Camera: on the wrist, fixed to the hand. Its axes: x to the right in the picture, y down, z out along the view.
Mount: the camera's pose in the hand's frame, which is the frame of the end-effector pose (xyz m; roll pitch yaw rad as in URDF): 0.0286 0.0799 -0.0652 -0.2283 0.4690 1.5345
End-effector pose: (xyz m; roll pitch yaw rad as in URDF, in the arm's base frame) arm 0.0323 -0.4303 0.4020 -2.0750 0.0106 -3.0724
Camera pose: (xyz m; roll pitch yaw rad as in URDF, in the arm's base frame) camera -0.0024 -0.3368 0.3632 2.9389 0.5973 1.6719
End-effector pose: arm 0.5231 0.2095 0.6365 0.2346 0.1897 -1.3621
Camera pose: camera 0.6180 0.2095 0.5871 -0.0245 0.2365 0.2211
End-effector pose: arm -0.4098 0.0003 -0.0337 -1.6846 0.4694 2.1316
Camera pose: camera -0.3435 0.0336 -0.1108 2.2128 0.8614 -0.0038
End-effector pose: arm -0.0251 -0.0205 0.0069 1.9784 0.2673 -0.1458
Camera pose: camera 0.0322 -0.0004 0.0950 1.1602 -1.2650 0.0602
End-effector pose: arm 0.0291 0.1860 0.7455 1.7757 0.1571 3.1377
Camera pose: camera -0.0136 0.1386 0.8314 0.4157 -1.2463 -2.1857
